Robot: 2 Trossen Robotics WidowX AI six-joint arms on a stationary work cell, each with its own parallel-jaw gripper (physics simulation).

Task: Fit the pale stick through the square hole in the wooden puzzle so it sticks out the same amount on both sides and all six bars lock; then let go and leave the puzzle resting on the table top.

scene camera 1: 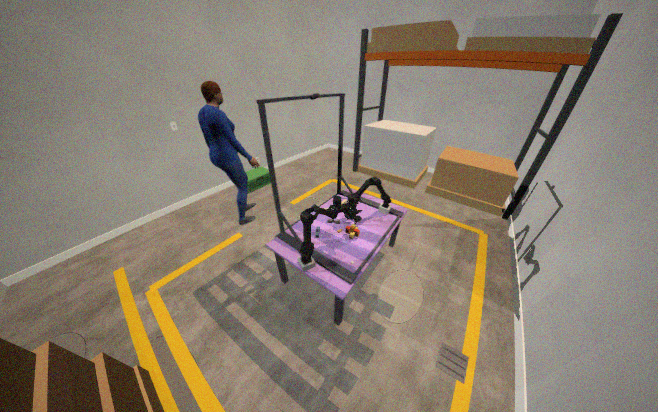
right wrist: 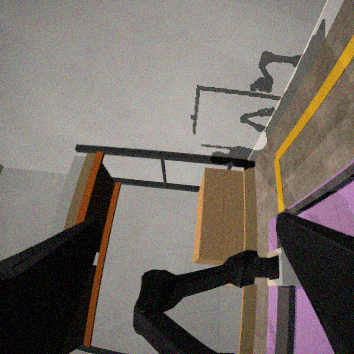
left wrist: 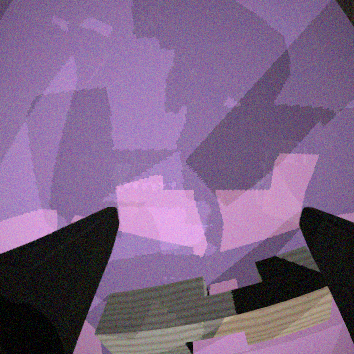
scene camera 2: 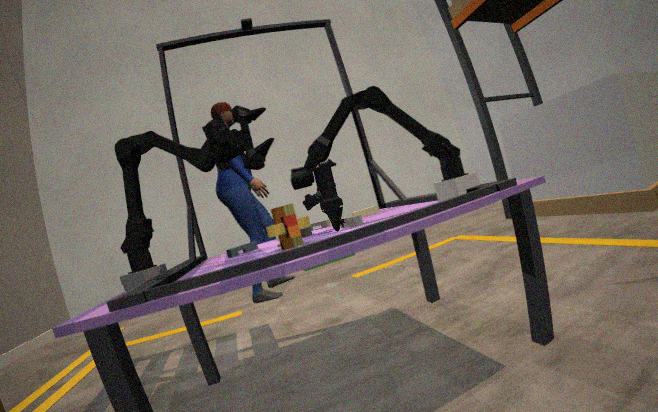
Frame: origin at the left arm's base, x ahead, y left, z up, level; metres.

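Seen in the pictures: left gripper, fingertip midpoint: (scene camera 1: 351,222) (left wrist: 211,217) (scene camera 2: 336,230); right gripper, fingertip midpoint: (scene camera 1: 362,205) (right wrist: 189,225) (scene camera 2: 268,122); left arm's base, origin of the base link: (scene camera 1: 385,205) (right wrist: 273,267) (scene camera 2: 455,177); right arm's base, origin of the base link: (scene camera 1: 306,260) (scene camera 2: 142,269).
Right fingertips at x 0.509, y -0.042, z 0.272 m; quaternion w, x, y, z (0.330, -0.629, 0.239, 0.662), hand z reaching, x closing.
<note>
Offsets run from my right fingertips to a thing's top centre. "*": to the spot under its first point.
The wooden puzzle (scene camera 1: 352,231) (scene camera 2: 289,228), a cross-shaped cluster of orange, red and yellow bars, stands on the purple table (scene camera 1: 330,281) (scene camera 2: 82,321). A low pale piece @[dx -0.370, dy -0.374, dz -0.305 m] (scene camera 2: 366,211) lies at the back, right of the puzzle in scene camera 2; I cannot tell whether it is the stick. My left gripper (scene camera 2: 338,226) (left wrist: 211,217) is open and empty, pointing down low over the table, right of the puzzle. A notched grey-brown wooden bar @[dx -0.201, dy -0.140, dz -0.305 m] (left wrist: 155,306) lies at the bottom of the left wrist view. My right gripper (scene camera 2: 268,126) (right wrist: 189,225) is open and empty, raised high above the puzzle and pointing sideways.
A grey notched block @[dx +0.147, dy -0.317, dz -0.305 m] (scene camera 2: 242,249) lies left of the puzzle in scene camera 2, and another grey block @[* dx -0.189, dy -0.083, dz -0.314 m] (scene camera 2: 353,220) lies beyond the left fingers. A dark frame @[* dx +0.329, dy -0.570, dz +0.400 m] (scene camera 1: 267,150) (scene camera 2: 171,107) rises over the table. A person in blue (scene camera 1: 218,132) (scene camera 2: 235,187) stands behind the table.
</note>
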